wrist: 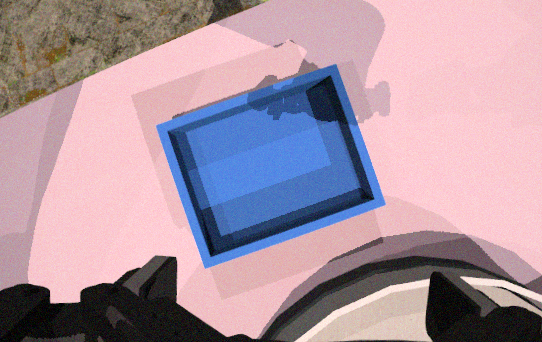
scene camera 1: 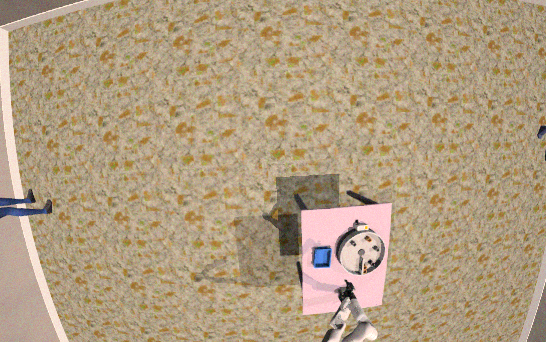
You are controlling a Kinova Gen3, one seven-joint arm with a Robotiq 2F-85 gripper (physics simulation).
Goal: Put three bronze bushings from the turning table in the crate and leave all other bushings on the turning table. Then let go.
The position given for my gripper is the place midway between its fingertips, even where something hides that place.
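Note:
My own gripper point(wrist: 302, 293) is in sight, and so is a blue crate point(wrist: 268, 166). I also see a round turning table point(scene camera 1: 352, 259), and the wrist view shows it point(wrist: 393, 293) too.

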